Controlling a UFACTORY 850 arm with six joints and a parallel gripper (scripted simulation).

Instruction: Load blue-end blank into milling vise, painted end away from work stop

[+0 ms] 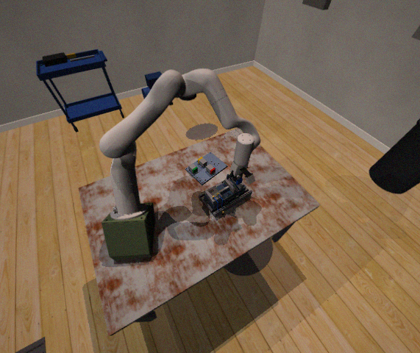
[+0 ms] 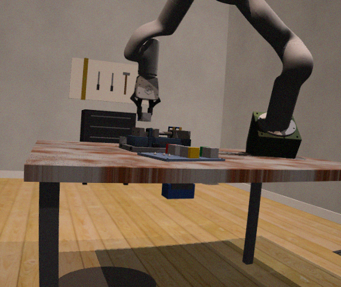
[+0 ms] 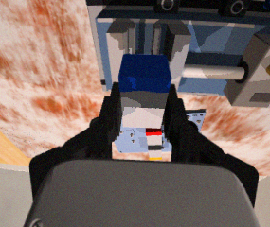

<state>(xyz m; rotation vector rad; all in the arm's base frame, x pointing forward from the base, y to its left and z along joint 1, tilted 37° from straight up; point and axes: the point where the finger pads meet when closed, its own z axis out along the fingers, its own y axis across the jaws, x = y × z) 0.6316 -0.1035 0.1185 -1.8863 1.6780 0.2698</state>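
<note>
My hand is 2 cm above the blue-ended blank. From my hand the other things lie so: pale rod 9 cm below, 9 cm behind; milling vise 12 cm below, 7 cm behind; red-ended blank 22 cm to the left, 14 cm below, 8 cm behind.
</note>
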